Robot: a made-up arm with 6 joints.
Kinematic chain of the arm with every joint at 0, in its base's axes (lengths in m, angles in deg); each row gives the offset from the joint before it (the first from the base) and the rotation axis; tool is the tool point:
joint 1: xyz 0 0 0.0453 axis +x
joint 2: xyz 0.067 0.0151 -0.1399 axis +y
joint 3: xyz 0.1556 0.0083 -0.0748 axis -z
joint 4: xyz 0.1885 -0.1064 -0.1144 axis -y
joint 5: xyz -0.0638 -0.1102 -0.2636 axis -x
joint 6: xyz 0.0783 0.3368 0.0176 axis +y
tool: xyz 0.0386 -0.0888 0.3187
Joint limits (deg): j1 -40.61..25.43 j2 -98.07..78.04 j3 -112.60..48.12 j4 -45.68..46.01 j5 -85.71..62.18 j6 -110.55..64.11
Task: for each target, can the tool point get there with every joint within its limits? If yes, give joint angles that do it. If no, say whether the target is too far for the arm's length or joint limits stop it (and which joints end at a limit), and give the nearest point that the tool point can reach.
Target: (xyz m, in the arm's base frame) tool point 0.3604 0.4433 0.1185
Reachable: yes | joints -33.64 -77.36 -46.70 -2.44 -16.91 45.65
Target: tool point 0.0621 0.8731 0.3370
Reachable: no: joint limits stop it (at a limit: joint 1, joint 2, joint 4, joint 5, joint 6) | nearest point 0.2122 0.7235 0.2962 | short by 0.216 m
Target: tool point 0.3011 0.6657 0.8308
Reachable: no: joint limits stop it (at a limit: joint 2, joint 5, joint 6) | nearest point 0.2708 0.4929 0.6269 | short by 0.269 m
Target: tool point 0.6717 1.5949 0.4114
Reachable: no: too far | nearest point 0.4502 0.7705 0.1063 | short by 0.907 m
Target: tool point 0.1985 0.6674 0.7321
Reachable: no: joint limits stop it (at a limit: joint 2, joint 4, joint 5, joint 6) | nearest point 0.2102 0.5336 0.5944 | short by 0.192 m
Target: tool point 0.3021 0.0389 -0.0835
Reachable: yes | joints -20.45 -50.92 -23.77 -4.07 2.89 -37.75
